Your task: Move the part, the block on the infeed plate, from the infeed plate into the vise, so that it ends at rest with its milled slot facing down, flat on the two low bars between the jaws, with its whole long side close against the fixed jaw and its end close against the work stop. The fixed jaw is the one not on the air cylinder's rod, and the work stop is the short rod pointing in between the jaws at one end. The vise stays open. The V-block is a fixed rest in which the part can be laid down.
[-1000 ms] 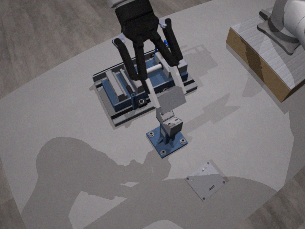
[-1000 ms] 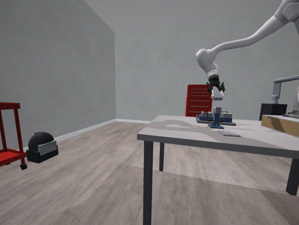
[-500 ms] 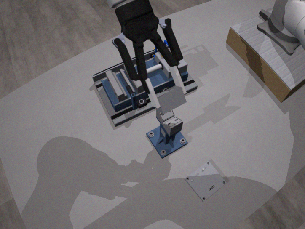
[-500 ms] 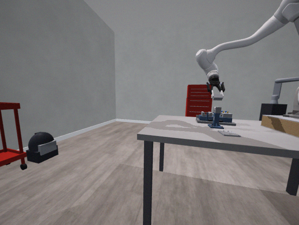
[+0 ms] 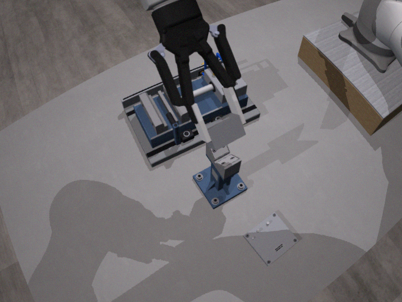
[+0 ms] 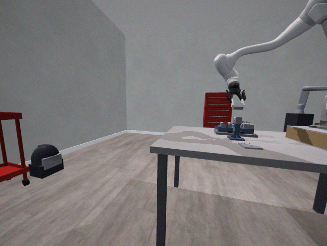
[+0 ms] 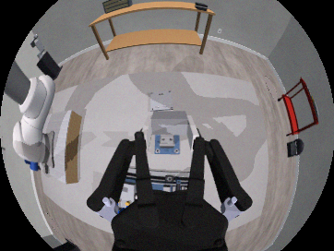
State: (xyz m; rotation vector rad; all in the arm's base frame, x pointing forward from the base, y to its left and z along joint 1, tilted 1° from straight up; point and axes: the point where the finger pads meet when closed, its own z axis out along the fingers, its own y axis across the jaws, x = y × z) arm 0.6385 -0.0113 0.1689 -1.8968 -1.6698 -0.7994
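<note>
The part lies 20 mm to the left of my hand and 30 mm below it. Also, from my hand: work stop: 10 mm ahead, 140 mm to the right, 170 mm below; moving jaw: 30 mm behind, 180 mm to the right, 180 mm below; blue post: 10 mm ahead, 110 mm to the right, 200 mm below.
</note>
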